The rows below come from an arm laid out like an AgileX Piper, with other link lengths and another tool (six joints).
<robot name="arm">
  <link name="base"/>
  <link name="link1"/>
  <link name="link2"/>
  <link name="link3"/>
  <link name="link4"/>
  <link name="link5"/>
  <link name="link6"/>
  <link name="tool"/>
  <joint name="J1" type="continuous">
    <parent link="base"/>
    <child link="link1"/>
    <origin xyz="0 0 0.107" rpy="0 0 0"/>
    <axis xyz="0 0 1"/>
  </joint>
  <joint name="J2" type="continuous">
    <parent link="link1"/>
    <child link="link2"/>
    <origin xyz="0 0 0" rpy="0 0 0"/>
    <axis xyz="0 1 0"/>
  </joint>
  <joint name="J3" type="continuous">
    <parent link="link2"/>
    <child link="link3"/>
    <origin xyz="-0.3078 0 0.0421" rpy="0 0 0"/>
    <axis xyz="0 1 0"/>
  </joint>
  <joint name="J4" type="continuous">
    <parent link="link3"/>
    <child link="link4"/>
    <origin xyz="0.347 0 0.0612" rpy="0 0 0"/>
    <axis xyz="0.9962 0 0.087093"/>
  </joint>
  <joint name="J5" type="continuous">
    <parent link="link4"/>
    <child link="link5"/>
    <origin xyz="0 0 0" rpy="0 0 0"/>
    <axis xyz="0 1 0"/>
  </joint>
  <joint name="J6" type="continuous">
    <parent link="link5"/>
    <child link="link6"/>
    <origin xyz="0.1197 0 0.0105" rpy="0 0 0"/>
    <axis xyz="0.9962 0 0.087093"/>
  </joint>
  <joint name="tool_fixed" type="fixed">
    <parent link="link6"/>
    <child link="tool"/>
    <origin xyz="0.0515 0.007 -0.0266" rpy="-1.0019 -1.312 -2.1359"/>
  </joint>
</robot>
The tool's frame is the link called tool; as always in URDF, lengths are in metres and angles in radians. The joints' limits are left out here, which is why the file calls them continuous.
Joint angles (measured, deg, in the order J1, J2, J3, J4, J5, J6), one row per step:
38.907 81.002 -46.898 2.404 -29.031 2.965
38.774 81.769 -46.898 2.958 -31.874 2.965
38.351 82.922 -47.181 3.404 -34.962 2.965
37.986 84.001 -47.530 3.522 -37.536 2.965
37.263 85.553 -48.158 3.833 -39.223 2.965
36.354 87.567 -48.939 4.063 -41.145 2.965
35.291 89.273 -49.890 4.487 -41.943 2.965
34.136 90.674 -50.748 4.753 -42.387 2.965
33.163 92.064 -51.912 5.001 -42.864 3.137
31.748 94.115 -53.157 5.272 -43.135 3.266
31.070 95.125 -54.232 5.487 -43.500 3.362
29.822 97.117 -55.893 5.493 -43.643 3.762
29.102 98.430 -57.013 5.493 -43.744 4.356
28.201 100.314 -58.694 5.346 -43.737 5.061
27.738 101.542 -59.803 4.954 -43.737 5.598
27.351 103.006 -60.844 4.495 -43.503 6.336
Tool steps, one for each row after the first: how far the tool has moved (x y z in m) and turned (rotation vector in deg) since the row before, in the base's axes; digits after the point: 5 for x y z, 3 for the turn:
0.00383 0.00042 0.00195 1.625 -1.353 -0.521
0.00667 -0.00059 0.00177 1.613 -1.545 -0.796
0.00576 -0.00021 0.00134 1.153 -1.433 -0.559
0.00908 -0.00189 -0.00315 0.627 -0.475 -0.979
0.01122 -0.00250 -0.00546 0.507 -0.476 -1.145
0.01173 -0.00430 -0.00493 0.282 0.153 -1.349
0.01110 -0.00569 -0.00423 0.106 0.196 -1.336
0.01084 -0.00402 -0.00162 0.435 -0.022 -1.126
0.01434 -0.00702 -0.00795 -0.002 0.625 -1.576
0.00833 -0.00287 0.00047 0.439 -0.241 -0.820
0.01408 -0.00539 -0.00483 0.256 0.339 -1.211
0.00873 -0.00277 -0.00308 0.481 0.333 -0.653
0.01194 -0.00289 -0.00456 0.431 0.422 -0.726
0.00695 -0.00048 -0.00301 0.152 0.178 -0.164
0.00655 0.00036 -0.00676 0.050 0.719 -0.011

